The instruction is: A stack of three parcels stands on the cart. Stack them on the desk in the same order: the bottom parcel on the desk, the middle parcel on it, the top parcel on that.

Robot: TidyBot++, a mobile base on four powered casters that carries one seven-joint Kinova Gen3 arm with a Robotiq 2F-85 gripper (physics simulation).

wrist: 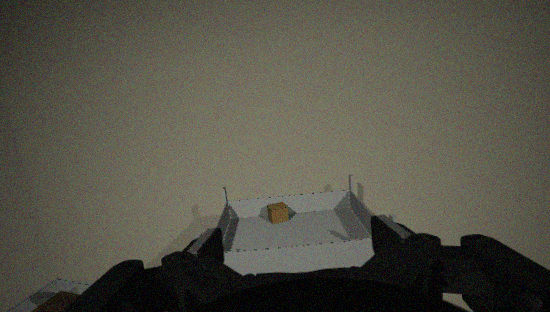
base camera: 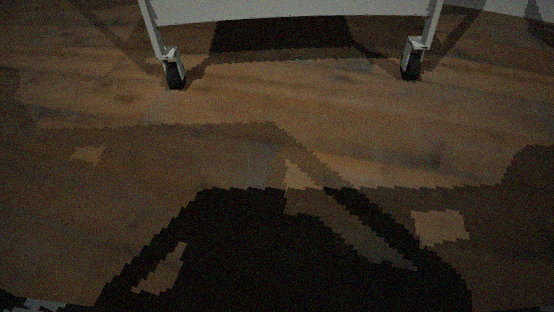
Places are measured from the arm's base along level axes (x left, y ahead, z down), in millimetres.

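Where they show: gripper, fingertip midpoint: (wrist: pixel 296 238).
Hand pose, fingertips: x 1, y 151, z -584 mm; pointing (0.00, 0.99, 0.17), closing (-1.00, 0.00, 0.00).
Note:
Each offset is from my fingertips to the centre of the thing. "spot": to the spot under its first point. Level surfaces: height alone.
A white cart (base camera: pixel 300 7) (wrist: pixel 300 256) with raised tray walls stands ahead; its lower part and two casters show in the base view. One orange-brown, box-shaped parcel @[dy +698, dx +52, dz +293 mm] (wrist: pixel 278 213) is on its top, near the far wall and left of the middle. I cannot make out separate parcels of a stack. My gripper (wrist: pixel 296 238) is open and empty, its dark fingers at either side of the cart in the wrist view, with the parcel seen beyond them, well apart. The desk does not show in either view.
The cart's left caster @[spot: dy +398, dx +201, dz +942 mm] (base camera: pixel 175 75) and right caster @[spot: dy +414, dx -207, dz +944 mm] (base camera: pixel 411 67) stand on the wooden floor @[dz +981 mm] (base camera: pixel 240 102). Dark shadows fall across the floor in front. A plain beige wall (wrist: pixel 280 100) rises behind the cart. A floor corner with pale edging shows at the wrist view's lower left.

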